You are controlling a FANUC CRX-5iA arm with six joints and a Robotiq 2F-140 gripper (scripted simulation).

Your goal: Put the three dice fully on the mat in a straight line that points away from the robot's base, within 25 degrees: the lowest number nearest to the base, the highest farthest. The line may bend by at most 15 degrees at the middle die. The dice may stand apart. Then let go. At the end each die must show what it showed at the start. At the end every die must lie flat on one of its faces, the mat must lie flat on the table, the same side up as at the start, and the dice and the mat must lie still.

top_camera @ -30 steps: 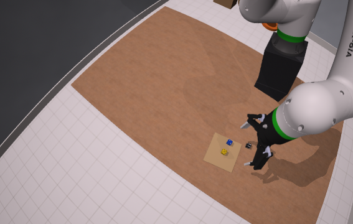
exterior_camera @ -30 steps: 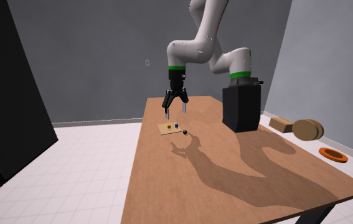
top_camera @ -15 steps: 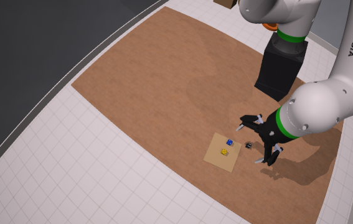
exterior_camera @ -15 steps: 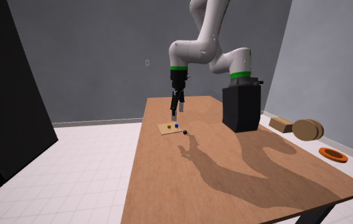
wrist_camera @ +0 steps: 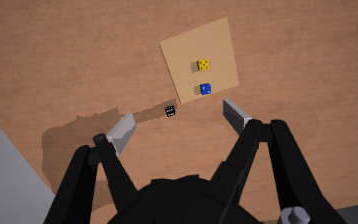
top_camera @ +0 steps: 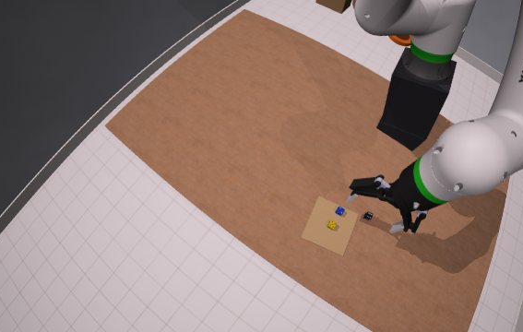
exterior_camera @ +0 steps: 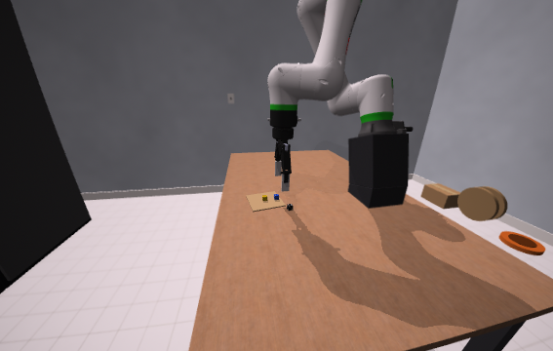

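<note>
Now: hand 11 cm above the black die, 3 cm past it and 2 cm to the right of it. From my hand the other things lie so: blue die (11 cm below, 6 cm to the right, 1 cm ahead); then yellow die (11 cm below, 6 cm to the right, 6 cm ahead); then tan mat (12 cm below, 6 cm to the right, 6 cm ahead).
</note>
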